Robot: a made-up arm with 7 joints. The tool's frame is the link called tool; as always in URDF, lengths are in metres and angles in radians.
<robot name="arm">
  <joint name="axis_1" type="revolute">
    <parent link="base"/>
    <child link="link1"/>
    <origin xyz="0 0 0.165"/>
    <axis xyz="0 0 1"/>
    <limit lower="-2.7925" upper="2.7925"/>
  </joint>
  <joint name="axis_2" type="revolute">
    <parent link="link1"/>
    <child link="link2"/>
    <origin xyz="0 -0.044 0.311"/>
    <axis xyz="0 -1 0"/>
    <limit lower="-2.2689" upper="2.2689"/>
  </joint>
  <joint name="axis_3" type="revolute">
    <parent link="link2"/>
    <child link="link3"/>
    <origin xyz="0 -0.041 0.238"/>
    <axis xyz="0 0 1"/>
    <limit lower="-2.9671" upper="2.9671"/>
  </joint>
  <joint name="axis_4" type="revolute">
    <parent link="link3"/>
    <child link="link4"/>
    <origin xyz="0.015 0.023 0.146"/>
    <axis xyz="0 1 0"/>
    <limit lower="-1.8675" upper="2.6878"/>
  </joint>
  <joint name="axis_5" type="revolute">
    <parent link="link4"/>
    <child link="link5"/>
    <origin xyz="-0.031 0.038 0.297"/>
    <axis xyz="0 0 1"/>
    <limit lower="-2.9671" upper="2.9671"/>
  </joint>
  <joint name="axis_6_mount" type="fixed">
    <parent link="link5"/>
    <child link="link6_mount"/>
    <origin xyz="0 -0.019 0.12"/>
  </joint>
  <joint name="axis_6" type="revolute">
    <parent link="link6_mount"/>
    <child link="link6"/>
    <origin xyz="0 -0.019 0.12"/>
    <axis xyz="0 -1 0"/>
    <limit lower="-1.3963" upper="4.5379"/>
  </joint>
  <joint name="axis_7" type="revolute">
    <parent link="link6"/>
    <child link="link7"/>
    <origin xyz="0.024 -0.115 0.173"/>
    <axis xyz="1 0 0"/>
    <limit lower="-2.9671" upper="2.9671"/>
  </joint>
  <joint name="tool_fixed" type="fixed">
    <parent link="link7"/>
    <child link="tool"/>
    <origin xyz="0 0 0" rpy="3.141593 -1.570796 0"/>
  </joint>
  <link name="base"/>
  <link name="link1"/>
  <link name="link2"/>
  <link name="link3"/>
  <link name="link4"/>
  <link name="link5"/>
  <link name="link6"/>
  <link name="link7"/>
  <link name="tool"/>
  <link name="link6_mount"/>
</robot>
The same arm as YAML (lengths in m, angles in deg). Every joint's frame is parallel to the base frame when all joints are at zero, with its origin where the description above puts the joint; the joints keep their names.
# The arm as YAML. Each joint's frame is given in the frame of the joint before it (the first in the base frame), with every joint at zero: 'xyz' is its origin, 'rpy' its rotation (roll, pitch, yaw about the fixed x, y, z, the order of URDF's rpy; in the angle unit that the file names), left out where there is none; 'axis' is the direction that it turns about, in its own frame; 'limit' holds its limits. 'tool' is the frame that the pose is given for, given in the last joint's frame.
units:
  length: m
  angle: deg
joints:
  - name: axis_1
    type: revolute
    origin:
      xyz: [0.0, 0.0, 0.165]
    axis: "+z"
    limit:
      lower: -160.0
      upper: 160.0
  - name: axis_2
    type: revolute
    origin:
      xyz: [0.0, -0.044, 0.311]
    axis: "-y"
    limit:
      lower: -130.0
      upper: 130.0
  - name: axis_3
    type: revolute
    origin:
      xyz: [0.0, -0.041, 0.238]
    axis: "+z"
    limit:
      lower: -170.0
      upper: 170.0
  - name: axis_4
    type: revolute
    origin:
      xyz: [0.015, 0.023, 0.146]
    axis: "+y"
    limit:
      lower: -107.0
      upper: 154.0
  - name: axis_5
    type: revolute
    origin:
      xyz: [-0.031, 0.038, 0.297]
    axis: "+z"
    limit:
      lower: -170.0
      upper: 170.0
  - name: axis_6
    type: revolute
    origin:
      xyz: [0.0, -0.038, 0.24]
    axis: "-y"
    limit:
      lower: -80.0
      upper: 260.0
  - name: axis_7
    type: revolute
    origin:
      xyz: [0.024, -0.115, 0.173]
    axis: "+x"
    limit:
      lower: -170.0
      upper: 170.0
tool:
  origin:
    xyz: [0.0, 0.0, 0.0]
    rpy: [-180.0, -90.0, 0.0]

